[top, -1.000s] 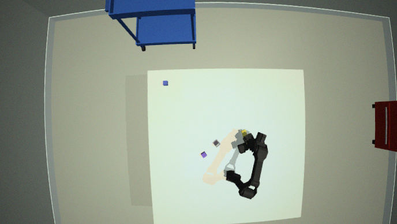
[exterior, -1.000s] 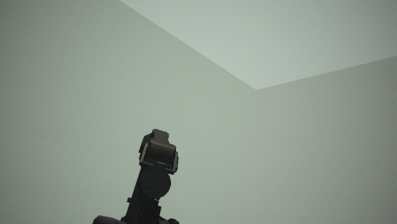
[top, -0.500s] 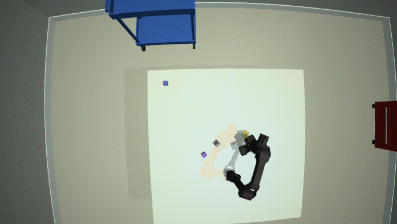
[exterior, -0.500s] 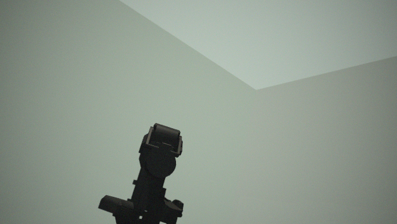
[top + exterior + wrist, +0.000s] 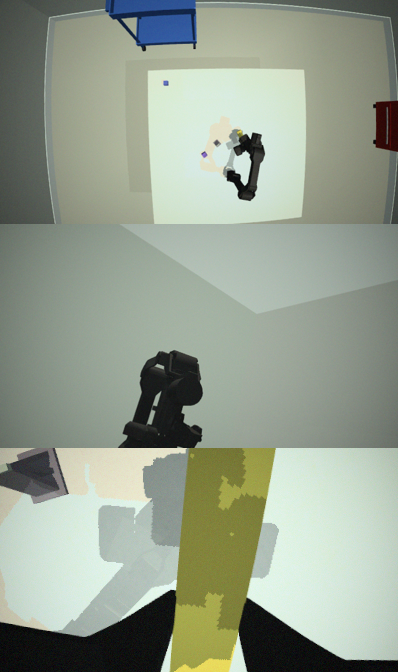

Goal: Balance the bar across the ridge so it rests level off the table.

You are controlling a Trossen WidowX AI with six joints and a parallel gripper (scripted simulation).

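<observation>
The purple block lies 28 cm to the left of my gripper tip, 10 cm below it and 10 cm behind it. The rest, counted from my gripper tip: blue cube 57 cm to the left, 46 cm ahead, 10 cm below; yellow bar 3 cm ahead, 1 cm to the left.
</observation>
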